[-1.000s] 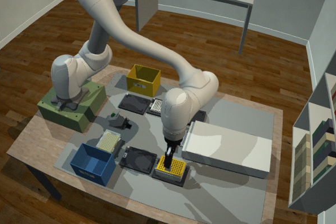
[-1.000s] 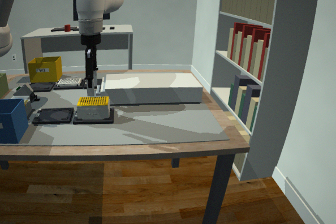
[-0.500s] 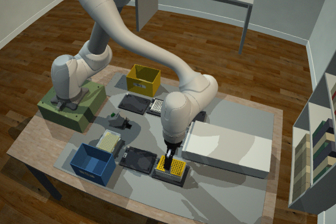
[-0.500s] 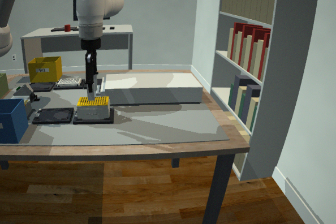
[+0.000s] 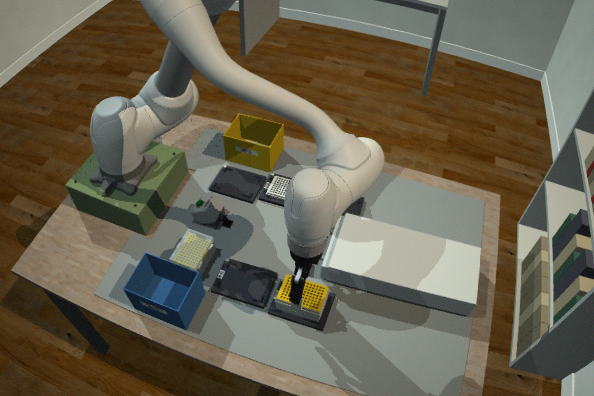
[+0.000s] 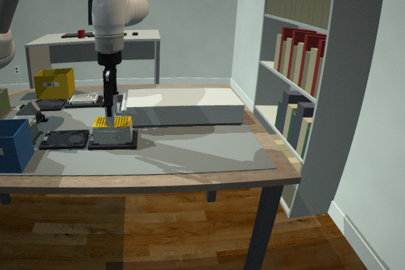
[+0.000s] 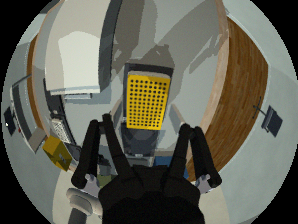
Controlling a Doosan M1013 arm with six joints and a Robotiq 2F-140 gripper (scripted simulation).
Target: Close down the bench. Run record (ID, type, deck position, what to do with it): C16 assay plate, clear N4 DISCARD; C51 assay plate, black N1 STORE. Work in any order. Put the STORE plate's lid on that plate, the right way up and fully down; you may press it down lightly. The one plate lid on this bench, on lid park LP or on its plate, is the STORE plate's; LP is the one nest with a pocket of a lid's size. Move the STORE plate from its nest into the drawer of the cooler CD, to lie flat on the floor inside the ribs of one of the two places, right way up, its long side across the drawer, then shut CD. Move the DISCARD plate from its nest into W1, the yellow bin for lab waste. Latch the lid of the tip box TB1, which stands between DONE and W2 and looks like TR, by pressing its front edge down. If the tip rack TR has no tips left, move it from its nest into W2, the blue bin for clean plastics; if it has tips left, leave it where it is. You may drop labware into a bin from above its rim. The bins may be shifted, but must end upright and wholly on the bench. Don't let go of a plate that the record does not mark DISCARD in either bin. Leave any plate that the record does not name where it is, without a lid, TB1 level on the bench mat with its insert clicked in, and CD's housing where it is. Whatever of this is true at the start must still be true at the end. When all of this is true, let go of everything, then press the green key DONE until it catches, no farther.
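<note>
My gripper is now 5 cm above the tip rack TR, 1 cm to the left of it and 1 cm past it. The rest, counted from my hand: black plate 20 cm to the left, 12 cm ahead, 8 cm below; cooler drawer 20 cm to the left, 17 cm ahead, 8 cm below; grey plate lid 20 cm to the left, 12 cm ahead, 8 cm below.
</note>
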